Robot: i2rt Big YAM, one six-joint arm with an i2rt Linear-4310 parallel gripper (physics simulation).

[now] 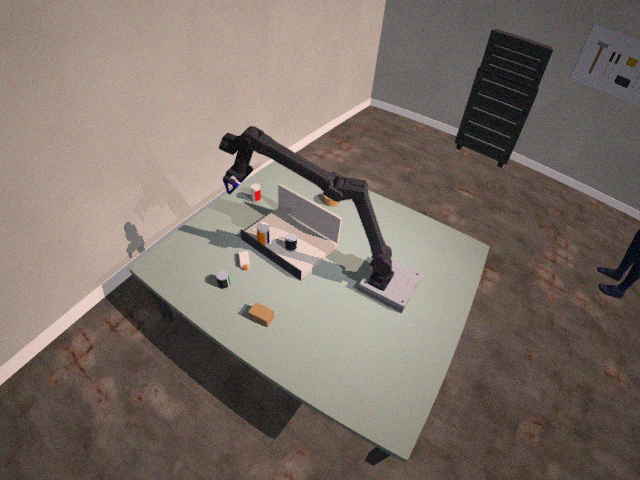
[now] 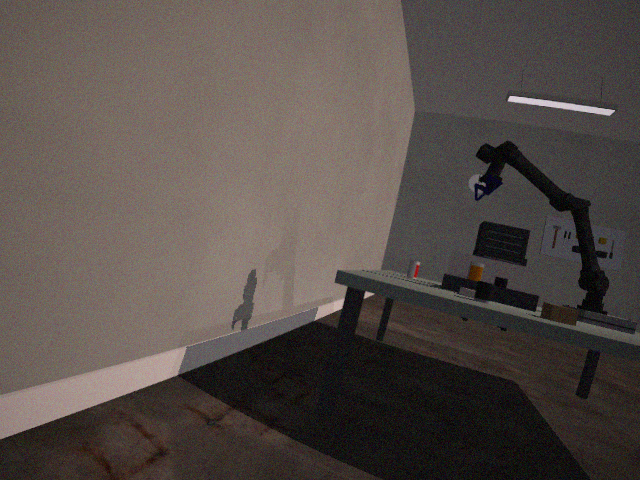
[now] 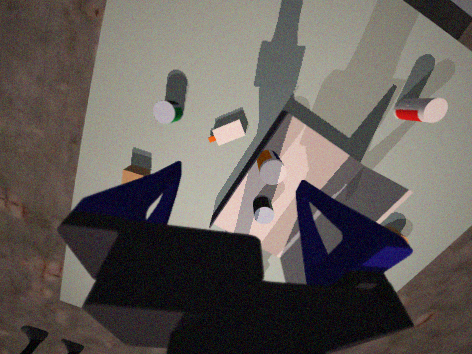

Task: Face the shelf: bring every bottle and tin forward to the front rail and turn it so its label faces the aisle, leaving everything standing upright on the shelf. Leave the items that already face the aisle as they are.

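Places are measured from the arm's base along level axes (x back, y right, z up), in centimetres.
Pixels of known places: gripper, fingertip midpoint: (image 1: 234, 187) (image 2: 481, 197) (image 3: 241, 177); arm's base, origin of the base link: (image 1: 380, 278) (image 2: 591, 311).
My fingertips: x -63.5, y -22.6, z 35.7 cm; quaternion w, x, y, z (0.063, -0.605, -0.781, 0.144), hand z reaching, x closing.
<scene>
Ahead of a thing's pixels: the offset from my fingertips to its top centre.
The shelf (image 1: 272, 258) (image 2: 516, 298) (image 3: 320, 155) is a pale board with a low dark front rail and a tall back panel. On it an orange bottle with a whitish cap @(dx +5.4, dy +10.4, dz -26.4 cm) (image 1: 263, 234) (image 2: 476, 271) (image 3: 270, 167) stands upright near the rail; a dark blue patch shows on its side. A small black tin with a pale lid @(dx +18.4, dy +15.6, dz -30.3 cm) (image 1: 291, 241) (image 2: 500, 282) (image 3: 263, 210) stands upright beside it, a little farther from the rail. Its label cannot be made out. My gripper (image 1: 233, 184) (image 2: 480, 192) (image 3: 241, 177) is open and empty, high above the table beyond the shelf's far end.
Off the shelf stand a white-and-red can @(dx -22.7, dy +37.9, dz -31.4 cm) (image 1: 255, 192) (image 2: 413, 269) (image 3: 422, 110) and a black-and-green tin @(dx +5.2, dy -18.8, dz -34.0 cm) (image 1: 222, 279) (image 3: 167, 112). A white box @(dx +4.4, dy -3.0, dz -38.2 cm) (image 1: 243, 259) (image 3: 229, 132) and a wooden block @(dx +30.0, dy -22.3, dz -36.0 cm) (image 1: 261, 314) (image 3: 136, 175) lie before the rail. An orange-brown object @(dx +13.2, dy +62.8, dz -36.0 cm) (image 1: 330, 199) is behind the back panel.
</scene>
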